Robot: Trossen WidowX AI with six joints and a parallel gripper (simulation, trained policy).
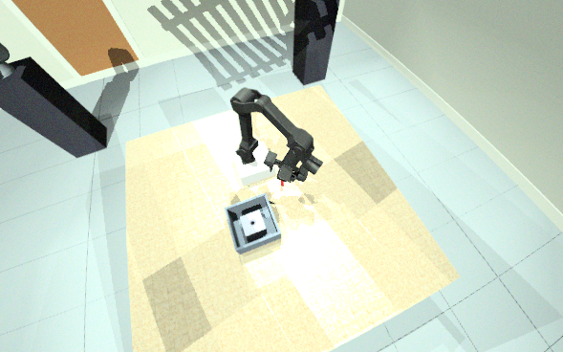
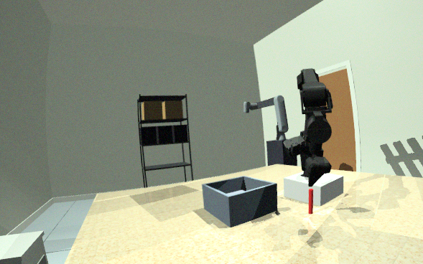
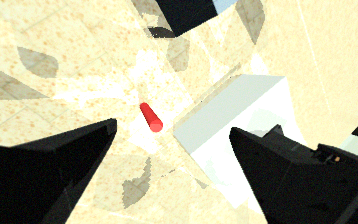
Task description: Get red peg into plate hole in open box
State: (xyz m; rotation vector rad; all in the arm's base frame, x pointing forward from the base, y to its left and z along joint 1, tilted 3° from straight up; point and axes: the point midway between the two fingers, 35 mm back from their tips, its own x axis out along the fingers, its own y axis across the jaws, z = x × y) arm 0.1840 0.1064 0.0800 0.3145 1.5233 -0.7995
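The red peg lies 1 cm behind my gripper tip, 1 cm to the left of it and 8 cm below it. From my gripper tip the other things lie so: grey box (13 cm ahead, 19 cm to the right, 9 cm below).
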